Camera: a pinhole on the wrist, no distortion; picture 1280 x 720 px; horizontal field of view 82.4 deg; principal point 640.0 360.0 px. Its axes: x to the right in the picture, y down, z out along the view. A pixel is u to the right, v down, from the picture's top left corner.
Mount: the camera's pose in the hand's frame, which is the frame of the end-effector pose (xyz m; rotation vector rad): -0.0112 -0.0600 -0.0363 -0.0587 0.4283 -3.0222
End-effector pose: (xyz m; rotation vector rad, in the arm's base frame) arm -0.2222 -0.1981 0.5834 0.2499 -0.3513 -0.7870
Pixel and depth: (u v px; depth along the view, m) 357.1 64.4 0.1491
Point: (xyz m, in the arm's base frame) -0.2635 -0.2703 0.6922
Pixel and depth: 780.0 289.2 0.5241
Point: -0.5791 -0.2889 0.9486
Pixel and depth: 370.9 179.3 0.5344
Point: -0.3339 -0.4315 1.0690
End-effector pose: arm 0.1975 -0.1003 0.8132 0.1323 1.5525 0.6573
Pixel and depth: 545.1 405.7 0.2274
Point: 0.4024 -0.1389 0.7312
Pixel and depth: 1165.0 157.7 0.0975
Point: 0.2900 -0.1710 0.8528
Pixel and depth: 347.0 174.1 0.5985
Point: 0.7304 0.1521 0.5991
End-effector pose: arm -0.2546 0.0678 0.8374 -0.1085 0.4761 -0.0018
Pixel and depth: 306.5 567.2 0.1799
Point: -0.1217 -0.0718 0.9209
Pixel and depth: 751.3 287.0 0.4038
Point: -0.1339 -0.0305 1.1988
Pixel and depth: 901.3 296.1 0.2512
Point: -0.2340 -0.0235 1.0790
